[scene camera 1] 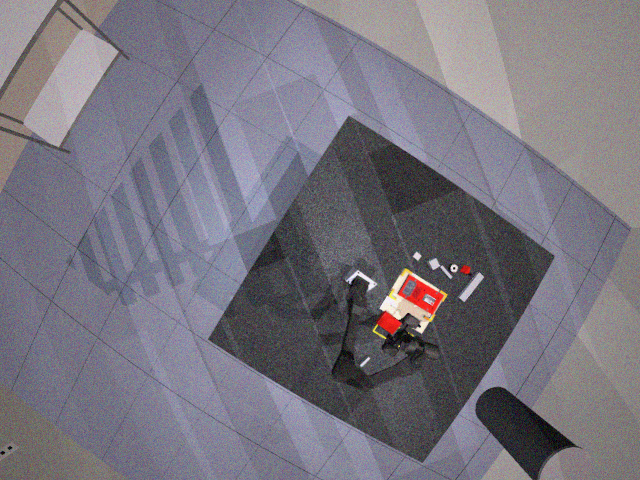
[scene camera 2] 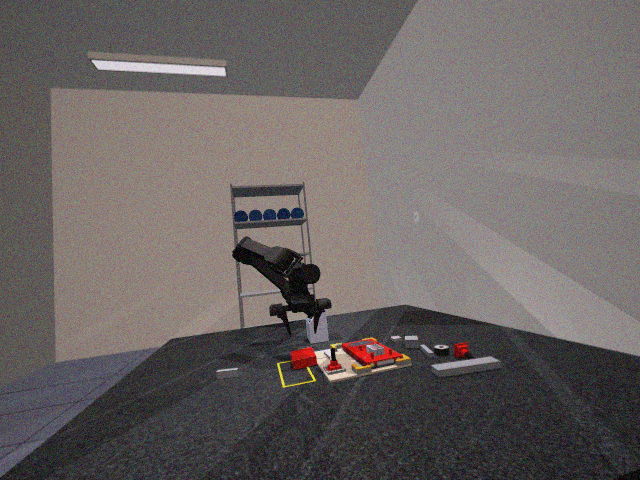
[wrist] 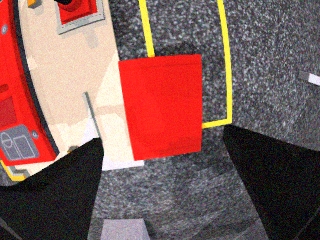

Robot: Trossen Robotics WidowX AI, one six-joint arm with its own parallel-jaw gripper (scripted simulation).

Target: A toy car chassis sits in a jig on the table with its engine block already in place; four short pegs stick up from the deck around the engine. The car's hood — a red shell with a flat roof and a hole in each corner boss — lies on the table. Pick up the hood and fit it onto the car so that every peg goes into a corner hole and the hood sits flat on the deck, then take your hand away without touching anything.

Labels:
The same spot on a beige jig plate: (scene camera 1: 397, 306) is (scene camera 2: 330, 356).

